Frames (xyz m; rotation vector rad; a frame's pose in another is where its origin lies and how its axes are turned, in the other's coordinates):
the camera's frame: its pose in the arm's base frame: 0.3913 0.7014 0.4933 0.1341 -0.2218 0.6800
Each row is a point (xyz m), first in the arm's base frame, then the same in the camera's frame.
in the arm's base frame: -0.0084 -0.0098 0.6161
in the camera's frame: -0.7036 -0.2875 0.3209
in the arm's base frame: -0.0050 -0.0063 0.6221
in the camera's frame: -0.6974 -0.2866 0.3255
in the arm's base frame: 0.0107 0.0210 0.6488
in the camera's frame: -0.6624 -0.2742 0.3435
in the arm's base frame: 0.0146 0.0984 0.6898
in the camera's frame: -0.6023 -0.2150 0.3675
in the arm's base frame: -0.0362 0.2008 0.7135
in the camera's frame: -0.5727 -0.1027 0.3786
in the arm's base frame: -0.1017 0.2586 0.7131
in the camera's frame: -0.5871 -0.0165 0.3774
